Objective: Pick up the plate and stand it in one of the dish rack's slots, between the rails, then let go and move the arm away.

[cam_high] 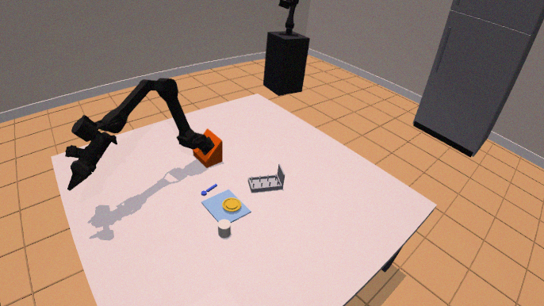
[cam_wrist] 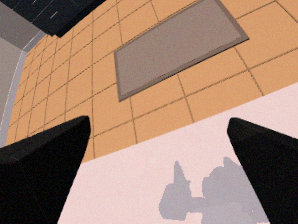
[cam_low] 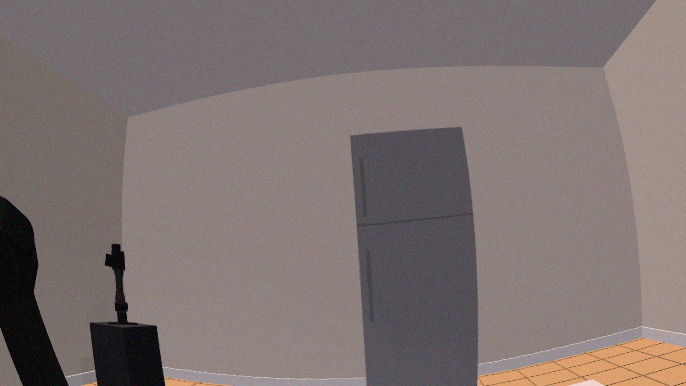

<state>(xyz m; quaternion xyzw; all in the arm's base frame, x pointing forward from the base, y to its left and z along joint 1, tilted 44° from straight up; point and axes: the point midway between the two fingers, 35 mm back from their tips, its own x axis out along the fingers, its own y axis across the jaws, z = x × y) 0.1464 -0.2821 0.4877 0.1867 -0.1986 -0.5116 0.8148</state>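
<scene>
Right now the yellow plate is 53 cm to the left of my gripper tip, 17 cm below it and 14 cm ahead of it. Round my gripper tip: blue spoon 48 cm to the left, 18 cm below, 2 cm ahead; then blue mat 51 cm to the left, 18 cm below, 13 cm ahead; then small white cup 45 cm to the left, 24 cm ahead, 16 cm below.
</scene>
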